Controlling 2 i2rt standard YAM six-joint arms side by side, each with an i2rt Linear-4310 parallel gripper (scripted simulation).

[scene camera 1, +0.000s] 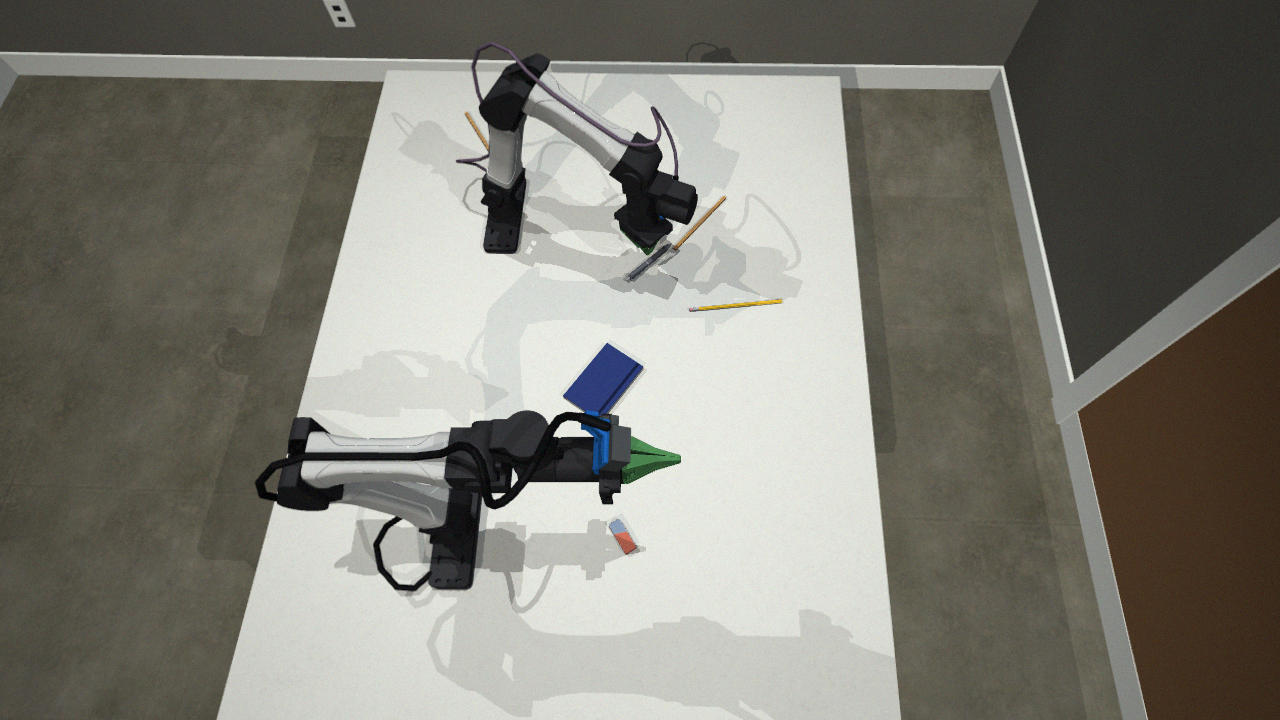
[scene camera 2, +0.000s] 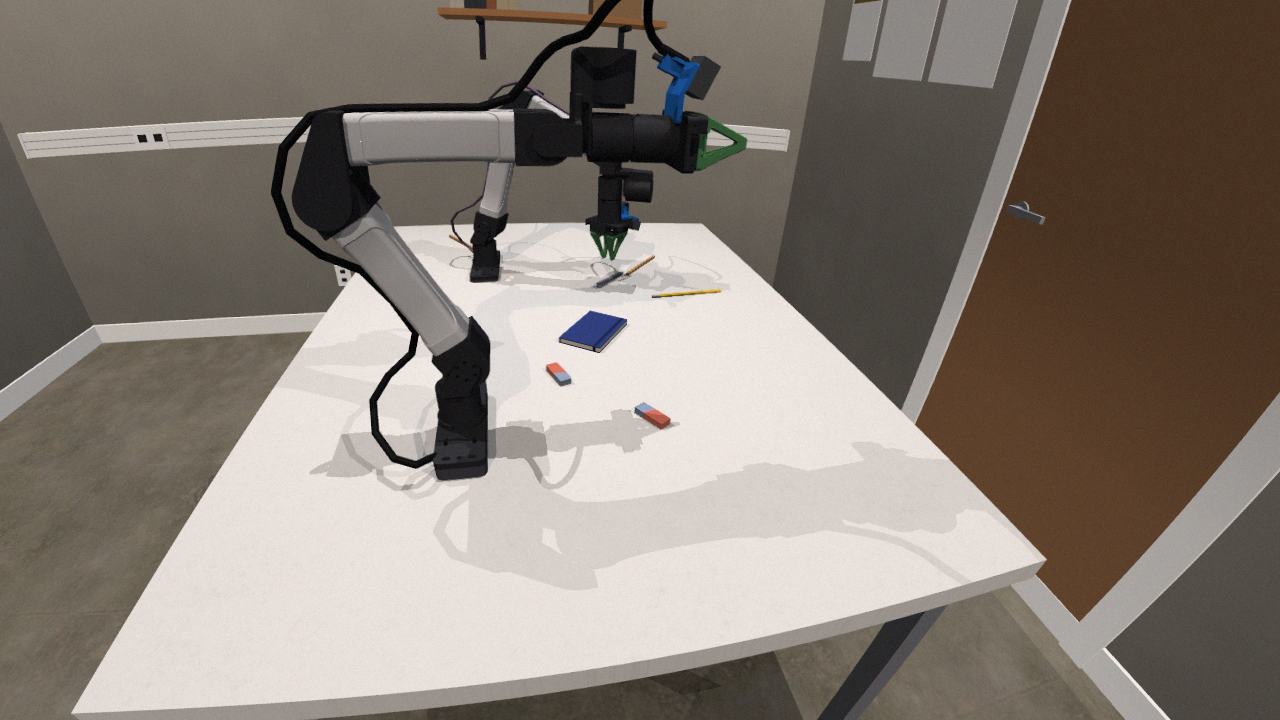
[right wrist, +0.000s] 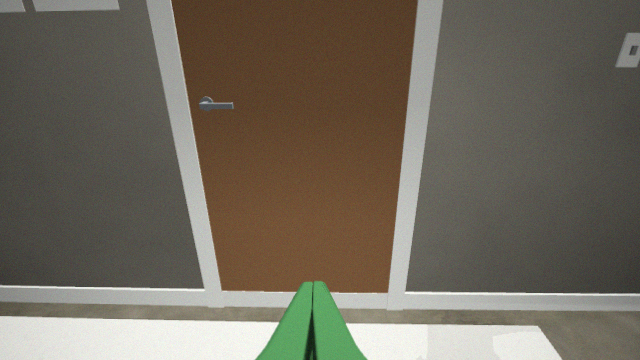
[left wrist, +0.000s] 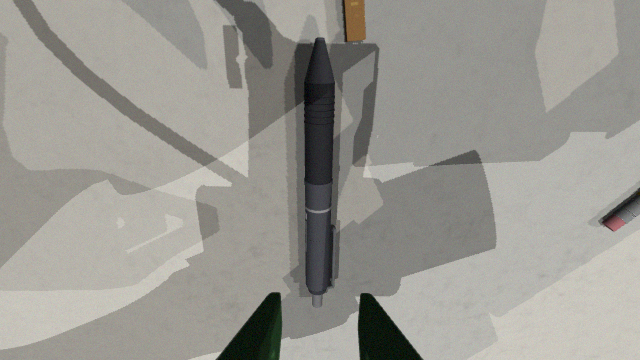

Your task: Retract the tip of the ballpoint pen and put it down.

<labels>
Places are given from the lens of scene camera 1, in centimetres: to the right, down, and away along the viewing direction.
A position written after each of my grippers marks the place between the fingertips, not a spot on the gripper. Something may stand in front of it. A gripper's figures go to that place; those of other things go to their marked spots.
my left gripper (scene camera 1: pixel 645 249): 1, -22, 150
my right gripper (scene camera 1: pixel 680 459): 5, 12, 93
blue notebook (scene camera 1: pixel 600 386): -8, 5, 142
</labels>
